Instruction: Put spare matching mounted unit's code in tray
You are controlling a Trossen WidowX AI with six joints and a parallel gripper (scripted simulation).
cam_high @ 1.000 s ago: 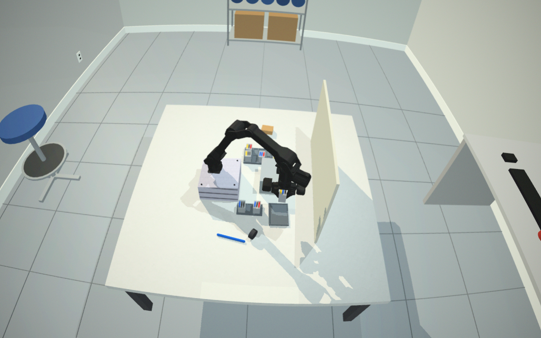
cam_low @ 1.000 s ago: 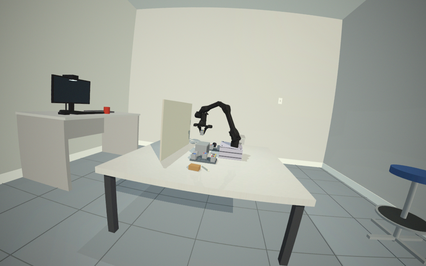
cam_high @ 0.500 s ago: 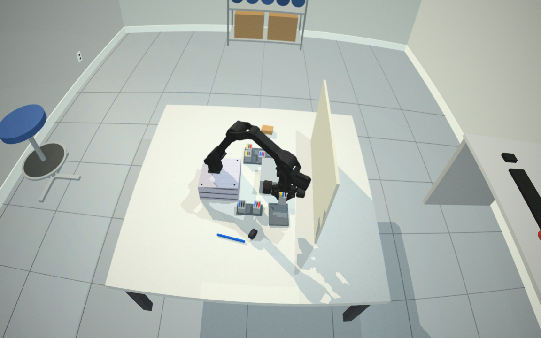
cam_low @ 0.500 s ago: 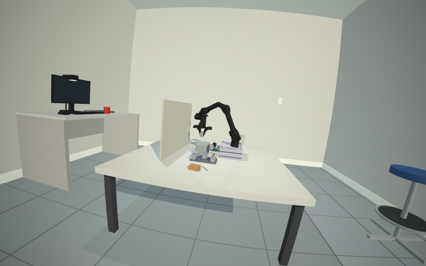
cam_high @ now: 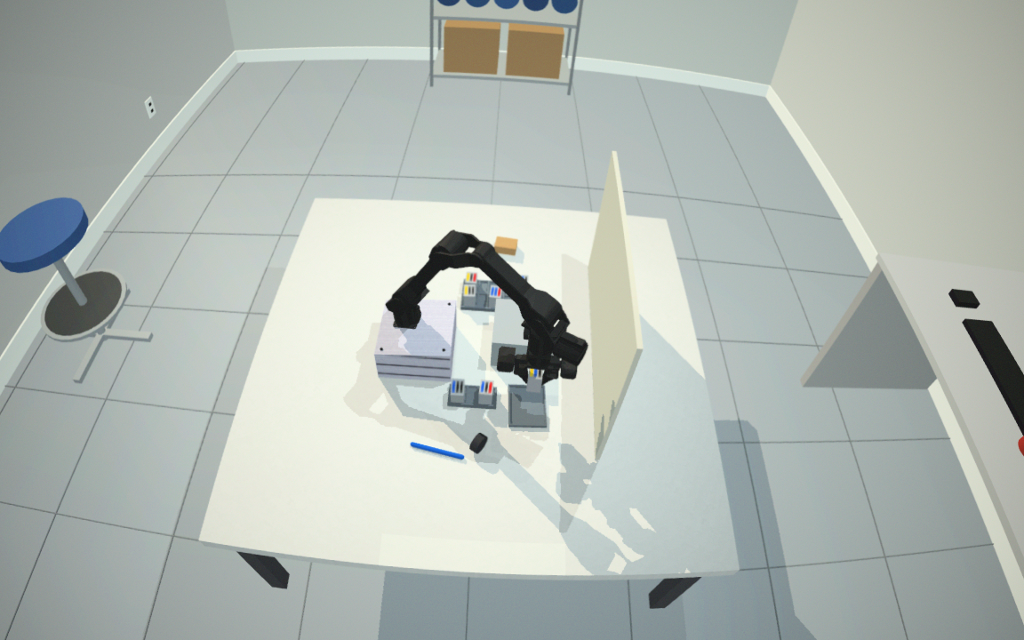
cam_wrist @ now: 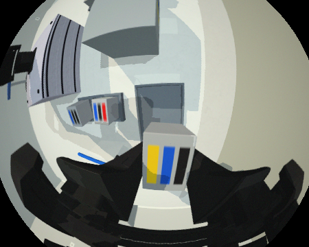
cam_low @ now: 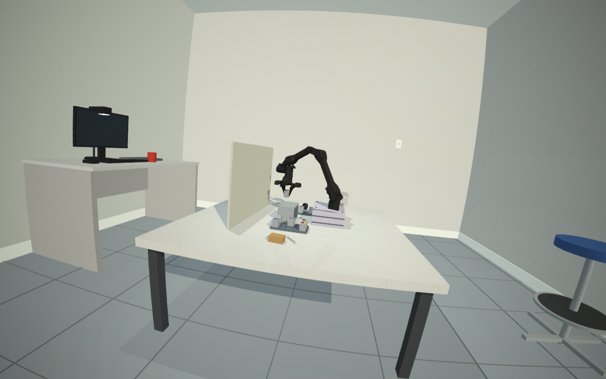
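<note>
My gripper tip is 1 cm past the dark grey tray and 11 cm above it. Round my gripper tip: spare (3 cm above); then black cylinder (11 cm behind, 14 cm to the right, 9 cm below); then rack (15 cm behind, 11 cm below).
</note>
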